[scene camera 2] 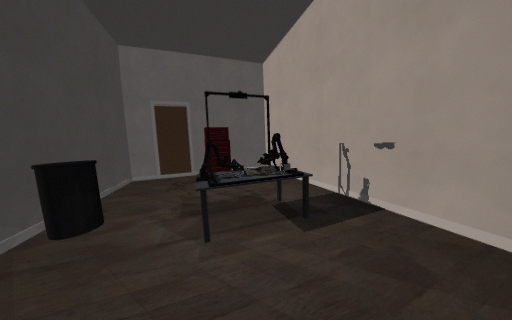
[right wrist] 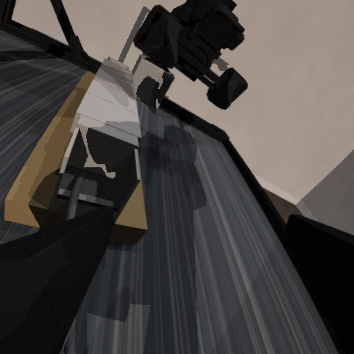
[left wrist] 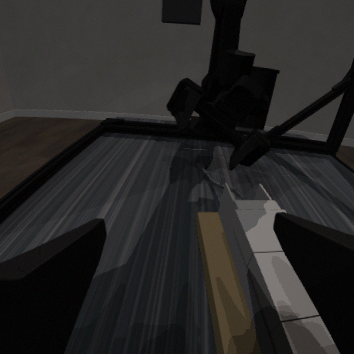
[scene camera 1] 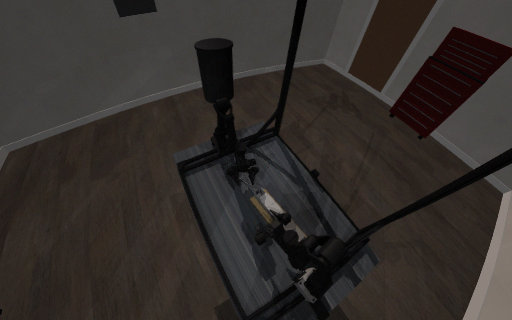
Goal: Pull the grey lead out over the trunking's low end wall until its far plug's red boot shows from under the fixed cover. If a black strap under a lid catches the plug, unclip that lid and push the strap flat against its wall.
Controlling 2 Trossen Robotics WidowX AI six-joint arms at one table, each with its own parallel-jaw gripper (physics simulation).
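Where they show: left gripper, fingertip midpoint: (scene camera 2: 258,163) (right wrist: 202,87) (left wrist: 190,224) (scene camera 1: 262,215); right gripper, fingertip midpoint: (scene camera 2: 242,167) (right wrist: 202,219) (left wrist: 206,149) (scene camera 1: 246,185); left arm's base, link origin: (scene camera 2: 284,163) (right wrist: 156,64) (scene camera 1: 313,284); right arm's base, link origin: (scene camera 2: 203,177) (scene camera 1: 221,141).
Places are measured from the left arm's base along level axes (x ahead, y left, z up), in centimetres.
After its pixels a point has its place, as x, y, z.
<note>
The trunking (scene camera 1: 271,202) @(40.9, -10.1, -2.2) (left wrist: 265,235) @(41.6, -8.1, -2.2) (right wrist: 107,102) @(40.5, -9.7, -2.2) has pale lids and lies between wooden strips (left wrist: 223,285) @(39.9, -4.9, -7.5) (right wrist: 46,152) @(44.7, -13.4, -7.5). Its near end is open-topped in the right wrist view. The grey lead (left wrist: 213,180) @(61.6, -7.9, -8.8) (right wrist: 74,197) @(51.4, -10.0, -5.3) comes out over the low end wall (right wrist: 95,201) @(49.4, -8.2, -7.3) and curves onto the table. My right gripper (scene camera 1: 244,179) @(55.9, -4.5, -0.1) (left wrist: 206,149) @(55.9, -4.5, -0.1) (right wrist: 202,219) @(55.9, -4.5, -0.1) is open beyond that end, low over the lead's side; one finger hides part of the lead. My left gripper (scene camera 1: 271,227) (left wrist: 190,224) @(37.0, -0.2, 3.7) is open above the trunking, its fingers astride the lids' left side. No red boot or black strap can be made out.
The table (scene camera 1: 215,220) @(51.8, 18.5, -9.9) has a dark raised edge frame (scene camera 1: 200,222) @(54.6, 25.7, -8.0). Black posts (scene camera 1: 291,65) @(82.1, -51.0, 44.2) rise at its corners. A black bin (scene camera 1: 215,70) (scene camera 2: 67,200) stands on the floor beyond the table, and a red cabinet (scene camera 1: 445,80) stands by the wall.
</note>
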